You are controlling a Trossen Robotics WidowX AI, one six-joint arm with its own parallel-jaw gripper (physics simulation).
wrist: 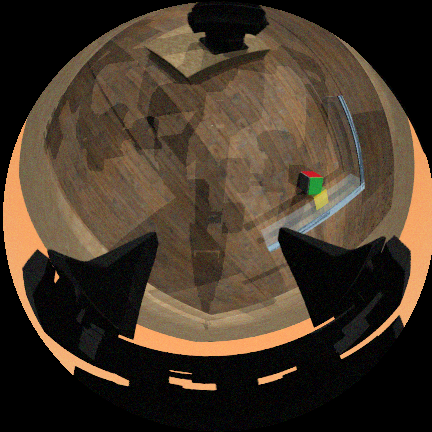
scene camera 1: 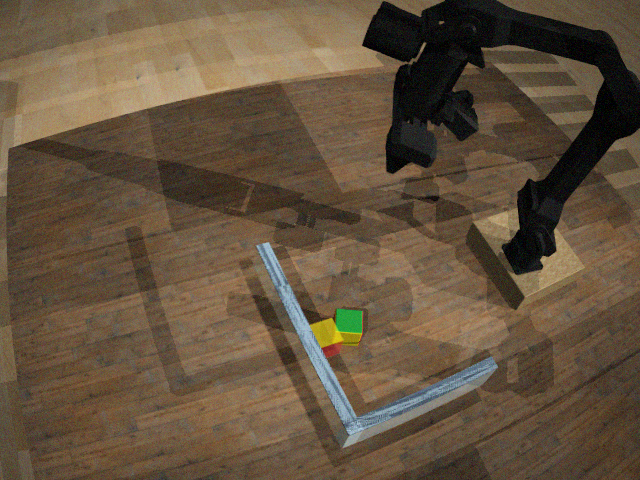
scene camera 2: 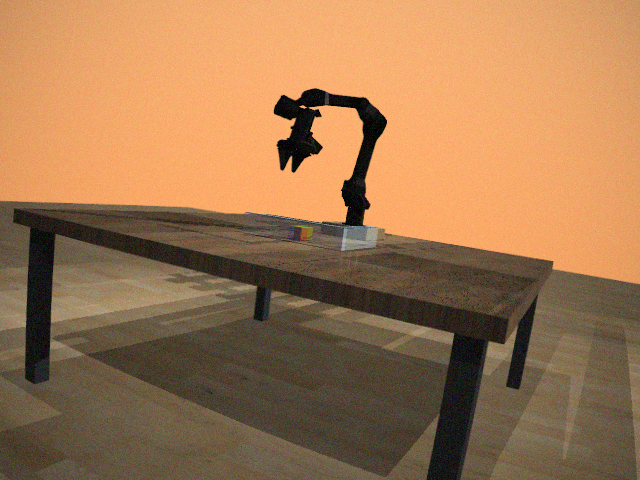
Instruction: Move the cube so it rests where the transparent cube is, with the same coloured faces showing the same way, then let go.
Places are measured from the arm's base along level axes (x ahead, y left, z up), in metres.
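Pixels of known places: gripper, fingertip midpoint: [wrist: 218, 236] [scene camera 2: 287, 171]; arm's base at its link origin: [wrist: 222, 41] [scene camera 1: 522, 257] [scene camera 2: 354, 225].
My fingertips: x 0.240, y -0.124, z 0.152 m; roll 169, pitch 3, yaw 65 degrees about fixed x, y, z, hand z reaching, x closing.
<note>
Ahead of a thing's pixels: the offset from my fingertips to its top centre. "pt": to the spot under its first point.
The cube {0.095 m ahead, 0.173 m left, 0.153 m down} [scene camera 1: 349, 321] [wrist: 315, 185] rests on the table with its green face up. In scene camera 1 a yellow side shows below the green; in the wrist view a red side and a dark side show. The transparent cube {0.134 m ahead, 0.186 m left, 0.153 m down} [scene camera 1: 325, 331] [wrist: 321, 199] has a yellow top and a reddish side, and stands close beside it, between it and the long wall. In scene camera 2 the two overlap as a small coloured patch, hard to tell apart. My gripper [scene camera 1: 434, 150] [scene camera 2: 288, 170] [wrist: 218, 236] is open and empty, high above the table and well away from both cubes.
A clear L-shaped wall with pale blue top edges [scene camera 1: 290, 299] [wrist: 359, 150] runs along two sides of the cubes. Its panels {pt 0.062 m ahead, 0.335 m left, 0.163 m down} [scene camera 2: 356, 238] look see-through in scene camera 2. The arm's base stands on a tan block [scene camera 1: 496, 227] [wrist: 175, 55]. Shadows cross the table [scene camera 2: 258, 274].
</note>
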